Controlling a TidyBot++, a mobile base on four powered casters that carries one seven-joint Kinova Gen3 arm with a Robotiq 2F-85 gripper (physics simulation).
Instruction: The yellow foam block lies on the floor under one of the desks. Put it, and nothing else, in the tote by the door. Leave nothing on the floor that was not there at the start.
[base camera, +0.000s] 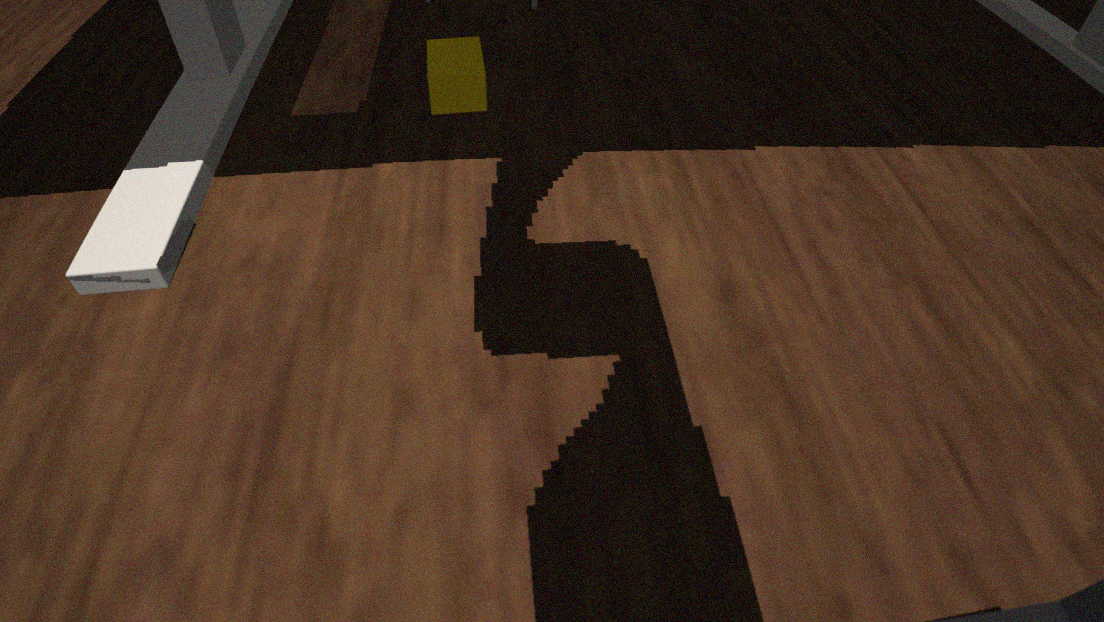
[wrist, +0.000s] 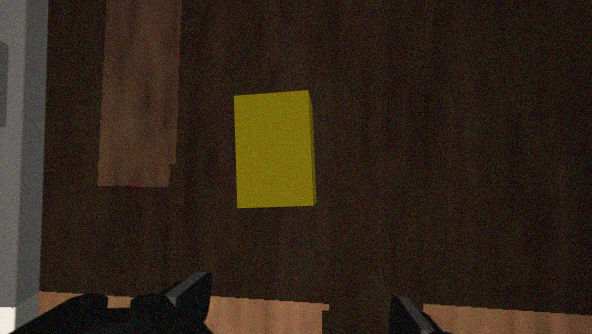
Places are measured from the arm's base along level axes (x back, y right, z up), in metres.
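Pixels of known places: gripper, fingertip midpoint: (base camera: 481, 2) (wrist: 298, 304).
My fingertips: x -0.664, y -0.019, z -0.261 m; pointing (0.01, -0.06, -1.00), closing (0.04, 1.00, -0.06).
Observation:
For each thing: its top centre in the pictures, then the offset to it from my fingertips. "spot": a spot on its surface instead. Level surfaces: height alone.
- yellow foam block at its top centre: (wrist: 272, 149) (base camera: 454, 55) dx -0.082, dy -0.035, dz -0.090 m
- grey desk leg part at a spot on its surface: (base camera: 1044, 38) spot: dx -0.289, dy +0.874, dz -0.120 m
- wooden floor at its surface level: dz -0.135 m
The yellow foam block (base camera: 457, 75) (wrist: 274, 149) lies on the shadowed floor under the desk. In the base camera view it is near the top, left of centre; in the wrist view it is near the middle. My gripper (wrist: 298, 304) is open, with its two black fingertips at the bottom edge of the wrist view. The block lies beyond the fingertips and a little to their left, not between them. The tote does not show in either view.
A grey desk foot (base camera: 139, 220) (wrist: 20, 150) with a brightly lit near end runs along the floor left of the block. Another grey desk leg part (base camera: 1044, 38) shows at the top right of the base camera view. The arm's dark shadow crosses the wooden floor (base camera: 309, 386).

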